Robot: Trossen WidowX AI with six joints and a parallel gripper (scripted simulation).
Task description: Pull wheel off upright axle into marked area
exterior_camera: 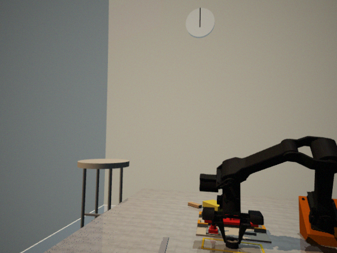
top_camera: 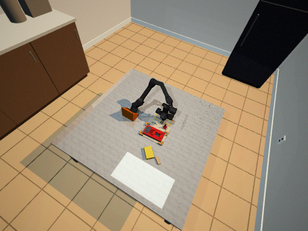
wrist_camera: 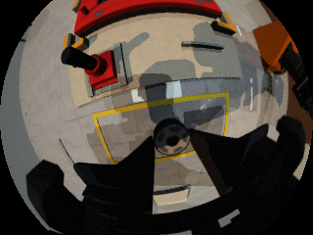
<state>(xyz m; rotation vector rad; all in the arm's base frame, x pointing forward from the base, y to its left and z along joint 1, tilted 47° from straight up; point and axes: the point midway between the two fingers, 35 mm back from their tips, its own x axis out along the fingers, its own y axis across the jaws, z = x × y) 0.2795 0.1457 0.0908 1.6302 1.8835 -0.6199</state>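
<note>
The black wheel lies right at my gripper tip. Also, from my gripper tip: yellow block (400 mm to the right, 110 mm ahead, 10 mm above); then wooden block (410 mm to the right, 210 mm ahead).
</note>
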